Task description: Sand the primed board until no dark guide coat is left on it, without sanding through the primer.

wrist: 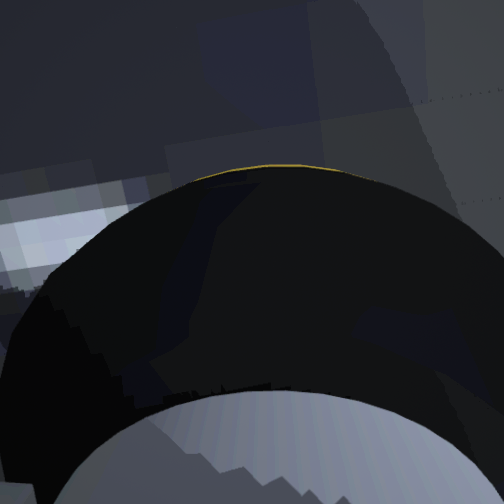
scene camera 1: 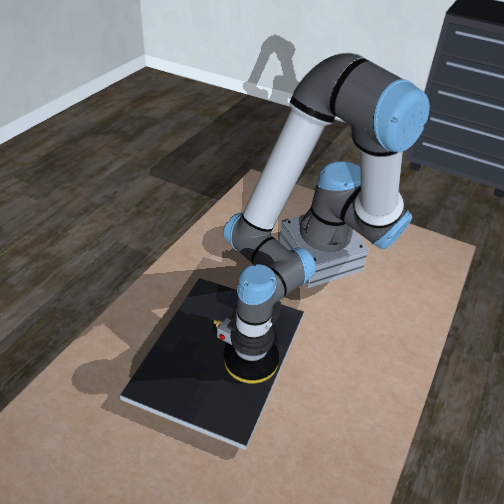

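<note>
The board [scene camera 1: 212, 360] lies flat on a tan mat and looks dark all over with guide coat; only its front edge shows pale. The sander [scene camera 1: 251, 367], with a black pad and a yellow rim, stands upright on the board near its right edge, about midway along. I cannot tell whether the pad touches the surface. In the wrist view the black pad [wrist: 280, 280] fills the middle, with dark board surface [wrist: 200, 75] beyond it. A pale patch [wrist: 50, 240] shows on the board at the left of the pad; I cannot tell whether it is bare primer or a highlight.
The tan mat [scene camera 1: 350, 375] lies on a dark wood floor. The arm's base plate [scene camera 1: 325, 255] stands just behind the board's far right corner. A dark drawer cabinet [scene camera 1: 465, 95] stands at the back right. White walls close the back.
</note>
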